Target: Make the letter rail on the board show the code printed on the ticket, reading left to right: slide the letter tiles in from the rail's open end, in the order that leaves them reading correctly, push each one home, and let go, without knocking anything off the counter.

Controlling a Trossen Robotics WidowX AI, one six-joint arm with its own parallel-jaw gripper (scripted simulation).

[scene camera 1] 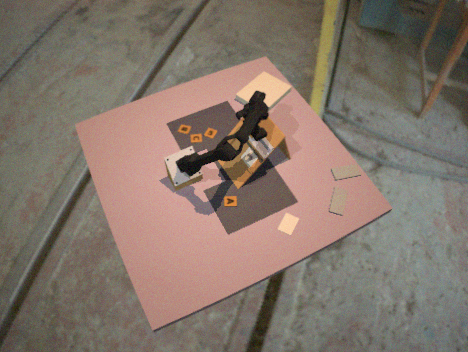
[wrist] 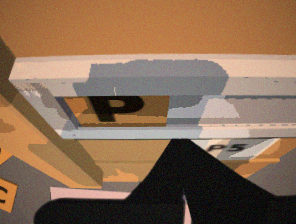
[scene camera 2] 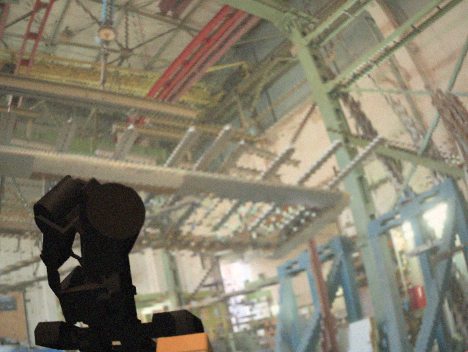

Labels:
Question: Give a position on an orange tile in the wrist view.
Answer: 91,111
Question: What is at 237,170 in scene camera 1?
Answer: An orange board.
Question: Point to a white ticket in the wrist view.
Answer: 234,149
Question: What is my gripper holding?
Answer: Nothing.

